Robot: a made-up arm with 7 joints.
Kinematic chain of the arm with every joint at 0, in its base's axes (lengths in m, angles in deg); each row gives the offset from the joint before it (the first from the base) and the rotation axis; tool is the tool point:
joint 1: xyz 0 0 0.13 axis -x
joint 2: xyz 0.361 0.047 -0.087 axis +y
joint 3: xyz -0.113 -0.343 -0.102 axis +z
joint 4: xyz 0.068 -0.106 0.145 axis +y
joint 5: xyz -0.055 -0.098 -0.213 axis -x
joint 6: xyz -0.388 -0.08 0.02 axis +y
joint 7: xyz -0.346 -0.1 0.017 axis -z
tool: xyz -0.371 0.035 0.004
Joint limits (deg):
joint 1: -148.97..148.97
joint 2: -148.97..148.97
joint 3: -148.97..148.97
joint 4: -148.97..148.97
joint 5: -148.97..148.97
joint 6: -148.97..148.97
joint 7: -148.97..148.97
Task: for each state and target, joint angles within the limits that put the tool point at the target. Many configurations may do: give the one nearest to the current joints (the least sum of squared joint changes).
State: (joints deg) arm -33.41 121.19 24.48 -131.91 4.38 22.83 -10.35
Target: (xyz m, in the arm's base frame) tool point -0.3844 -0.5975 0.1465
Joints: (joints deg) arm -42.98 131.89 23.34 -122.73 13.56 54.88 -1.92
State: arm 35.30 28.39 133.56 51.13 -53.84 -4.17 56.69
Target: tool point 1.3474 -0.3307 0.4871
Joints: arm 34.22 44.37 143.93 52.89 -57.53 5.80 35.80
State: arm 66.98 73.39 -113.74 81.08 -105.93 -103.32 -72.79
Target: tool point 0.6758 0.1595 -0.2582
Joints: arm 56.00 64.93 -93.22 82.30 -91.24 -105.86 -82.79
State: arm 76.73 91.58 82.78 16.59 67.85 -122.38 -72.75
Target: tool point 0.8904 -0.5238 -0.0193
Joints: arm 57.16 72.59 102.89 30.23 81.16 -117.04 -73.97
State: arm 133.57 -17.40 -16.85 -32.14 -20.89 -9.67 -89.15
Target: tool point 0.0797 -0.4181 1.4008
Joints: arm 123.63 -23.04 -21.30 -33.41 -26.24 -13.23 -100.08
